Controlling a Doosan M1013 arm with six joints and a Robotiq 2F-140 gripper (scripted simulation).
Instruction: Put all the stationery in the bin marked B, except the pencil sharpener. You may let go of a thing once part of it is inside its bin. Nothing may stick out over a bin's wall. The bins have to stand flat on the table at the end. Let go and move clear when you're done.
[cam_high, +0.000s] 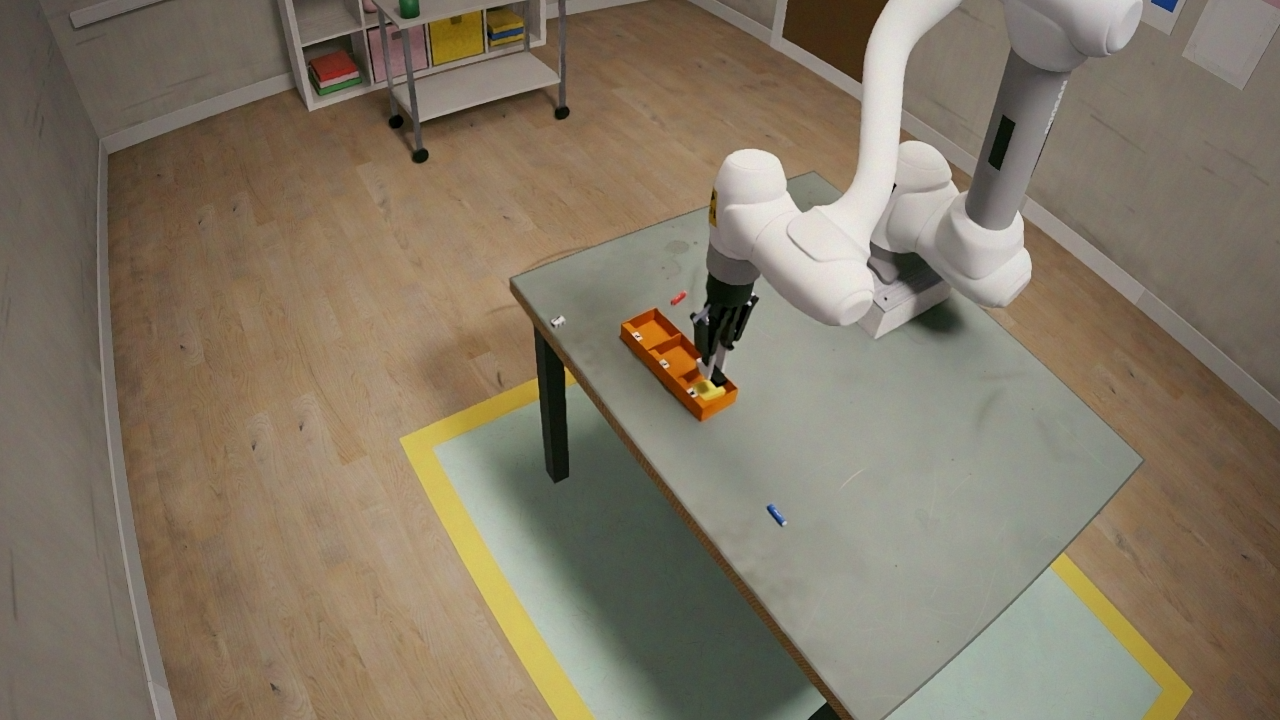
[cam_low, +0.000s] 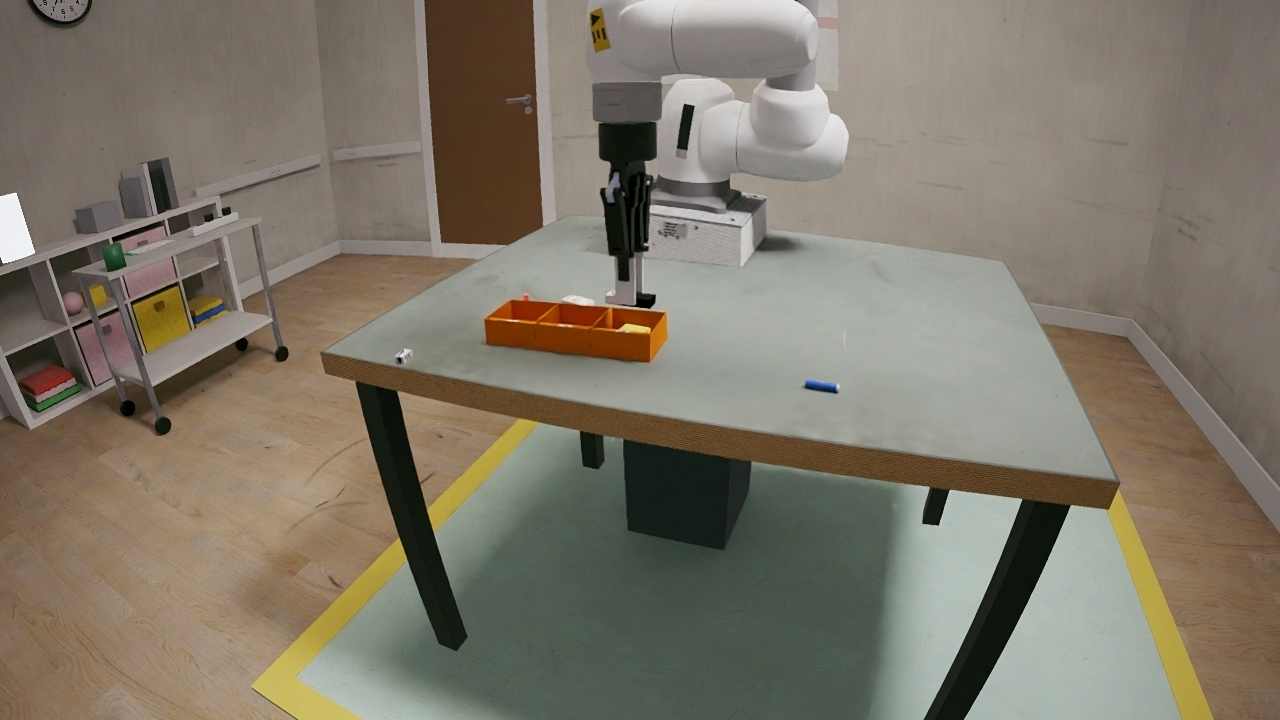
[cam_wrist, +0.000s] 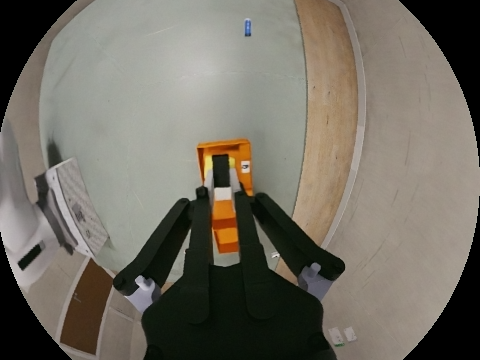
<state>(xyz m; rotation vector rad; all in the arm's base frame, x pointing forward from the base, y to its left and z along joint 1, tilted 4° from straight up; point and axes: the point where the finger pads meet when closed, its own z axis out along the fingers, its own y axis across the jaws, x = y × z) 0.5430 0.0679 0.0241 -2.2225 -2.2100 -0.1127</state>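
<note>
Right now my hand is 90 mm above the yellow sticky pad. Also, from my hand: black piece (10 mm to the right, 30 mm below); orange bin (10 mm ahead, 80 mm to the right, 80 mm below); flat white piece (130 mm behind, 140 mm to the right, 90 mm below).
</note>
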